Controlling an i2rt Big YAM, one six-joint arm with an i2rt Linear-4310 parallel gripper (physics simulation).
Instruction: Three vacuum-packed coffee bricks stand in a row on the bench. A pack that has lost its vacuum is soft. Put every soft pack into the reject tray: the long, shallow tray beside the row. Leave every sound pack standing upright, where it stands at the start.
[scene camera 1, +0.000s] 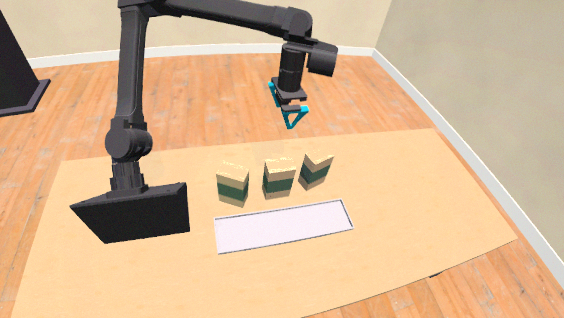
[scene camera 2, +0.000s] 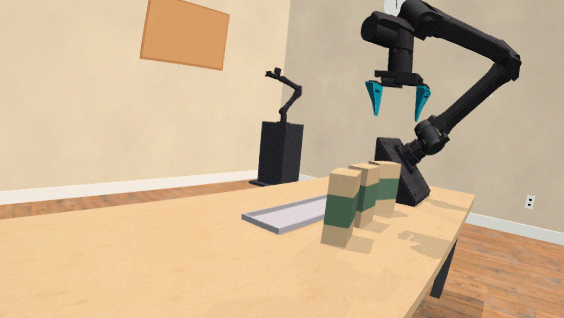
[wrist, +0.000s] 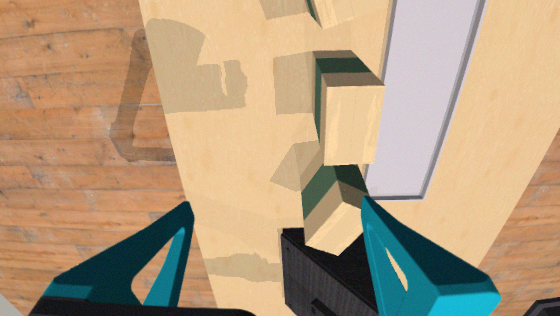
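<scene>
You'd see my gripper (scene camera 2: 395, 118) there, and it's also in view at (scene camera 1: 284, 117) and, from the wrist, at (wrist: 275, 207). There's a shallow reject tray as well, and for that tray you've got (scene camera 1: 240, 232), then (scene camera 2: 283, 217), plus (wrist: 428, 52).
</scene>
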